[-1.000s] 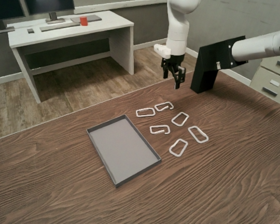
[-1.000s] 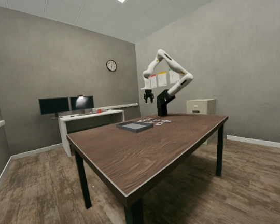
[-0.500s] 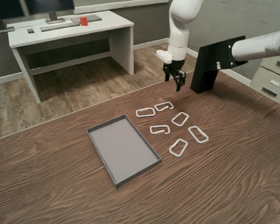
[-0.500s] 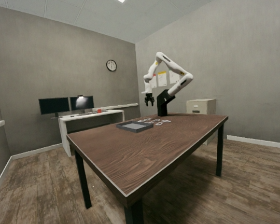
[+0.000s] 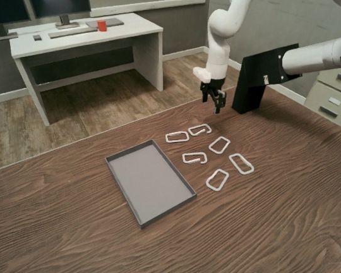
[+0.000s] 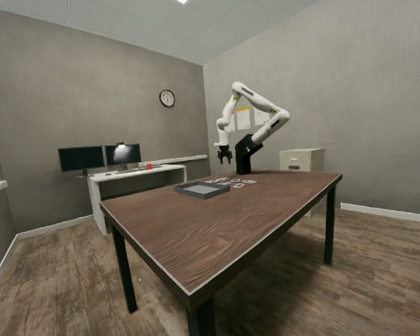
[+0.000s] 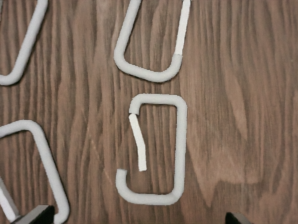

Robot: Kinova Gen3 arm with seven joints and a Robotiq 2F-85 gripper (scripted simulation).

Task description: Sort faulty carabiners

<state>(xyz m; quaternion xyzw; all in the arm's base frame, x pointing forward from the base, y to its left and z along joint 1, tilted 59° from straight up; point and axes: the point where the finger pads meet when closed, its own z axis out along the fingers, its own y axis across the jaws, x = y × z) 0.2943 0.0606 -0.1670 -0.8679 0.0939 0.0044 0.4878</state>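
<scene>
Right now the grey tray is 35 cm ahead of my hand, 12 cm below it and 9 cm to the left of it.
</scene>
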